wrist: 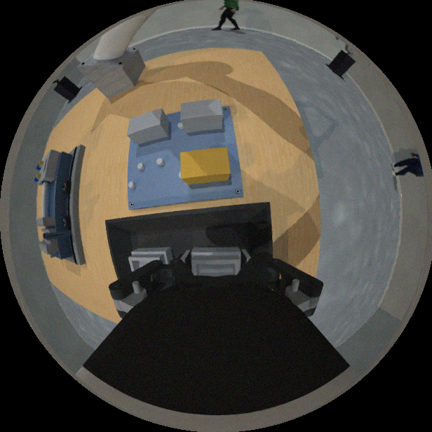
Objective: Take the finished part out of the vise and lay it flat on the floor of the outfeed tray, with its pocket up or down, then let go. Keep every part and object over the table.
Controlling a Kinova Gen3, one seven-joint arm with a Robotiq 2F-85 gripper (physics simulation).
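My gripper [215, 256] is shut on the finished part [216, 260], a grey block with a pocket, whose stepped side faces the camera. The part is held over the black outfeed tray [189, 215]; its height above the tray floor is hard to tell. Another grey part [151, 254] with a pocket lies in the tray, left of the held part. The vise [62, 200], blue and grey, stands at the left of the table, and no part shows between its jaws. The gripper body hides the near side of the tray.
Beyond the tray a blue plate [155, 192] with white pegs bears two grey blocks [149, 127] [201, 116] and a yellow block [205, 165]. The robot's base [114, 74] stands at the far left of the wooden table [280, 175]. The table's right edge is near the tray.
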